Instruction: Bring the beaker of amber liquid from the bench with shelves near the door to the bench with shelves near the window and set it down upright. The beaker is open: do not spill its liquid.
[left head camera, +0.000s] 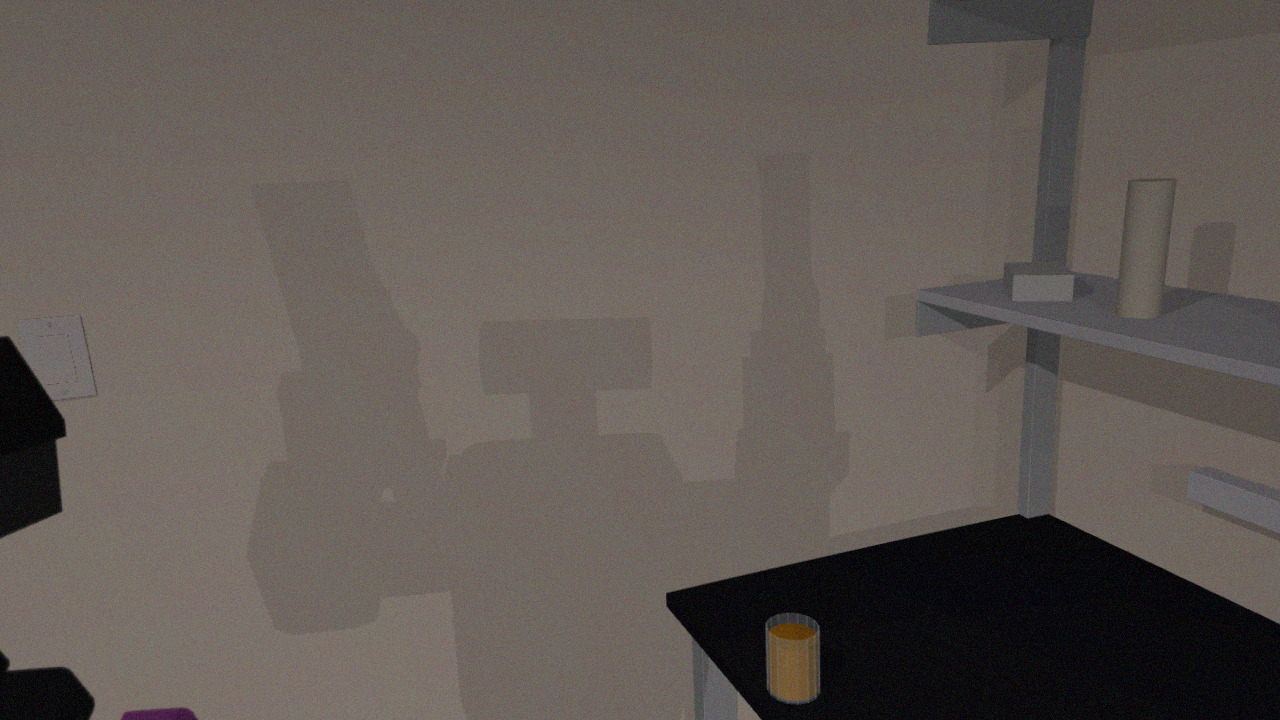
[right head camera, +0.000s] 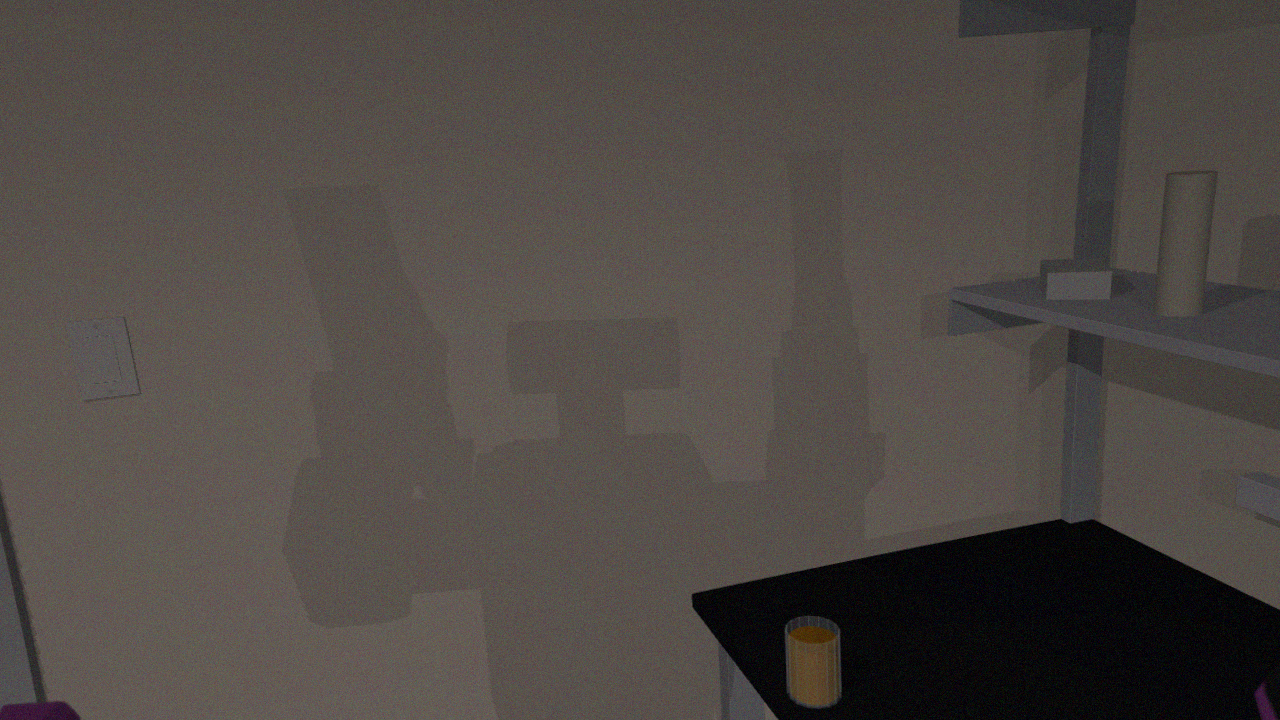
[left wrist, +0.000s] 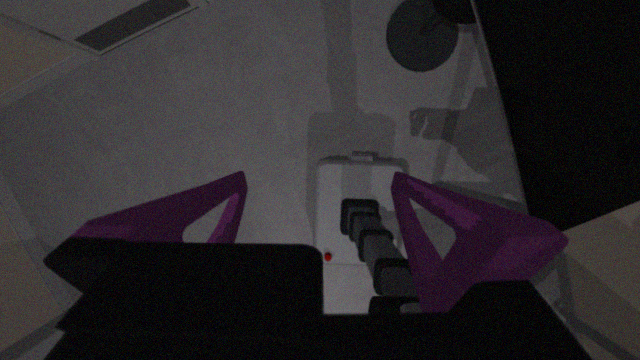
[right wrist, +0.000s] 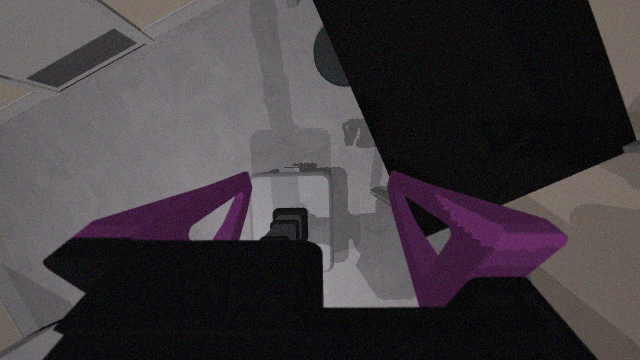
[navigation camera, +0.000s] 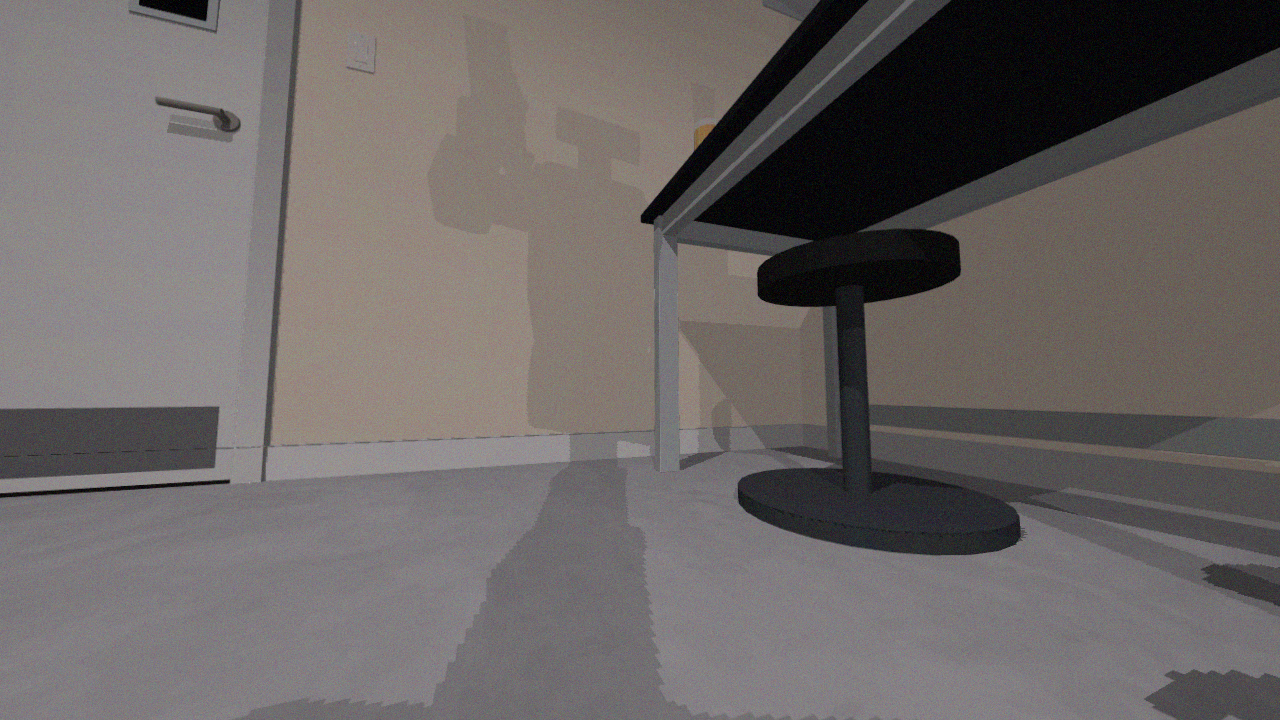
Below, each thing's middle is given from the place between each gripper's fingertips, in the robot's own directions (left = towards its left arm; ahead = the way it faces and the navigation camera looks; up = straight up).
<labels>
I see the beaker of amber liquid (right head camera: 812, 644) 89 cm ahead of my left hand, 47 cm below it and 35 cm to the right of it.
The beaker of amber liquid is 88 cm ahead of my right hand, 10 cm to the left of it and 48 cm below it.
</labels>
